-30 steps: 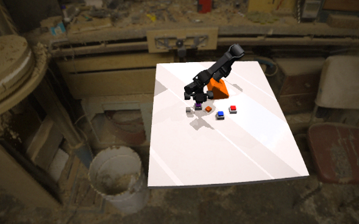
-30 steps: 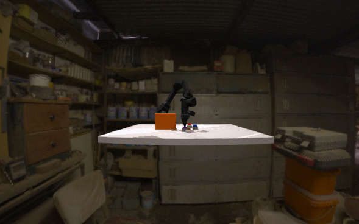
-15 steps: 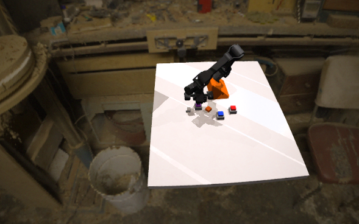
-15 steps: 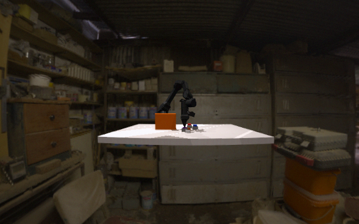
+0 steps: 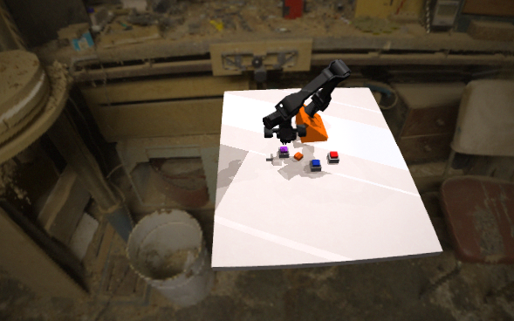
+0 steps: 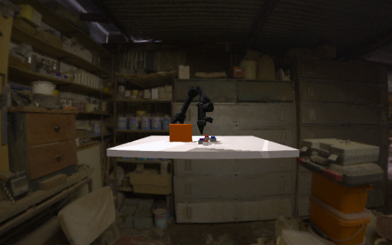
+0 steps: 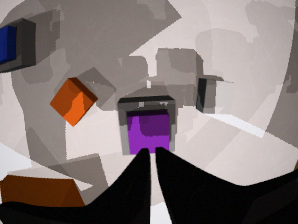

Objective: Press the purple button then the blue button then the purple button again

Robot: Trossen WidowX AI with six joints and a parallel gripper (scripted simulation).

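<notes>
The purple button lies 3 cm below my gripper tip. Also, from my gripper tip: orange block 2 cm ahead, 7 cm to the left, 6 cm below; blue button 9 cm ahead, 14 cm to the left, 3 cm below; red button 4 cm ahead, 23 cm to the left, 3 cm below.
</notes>
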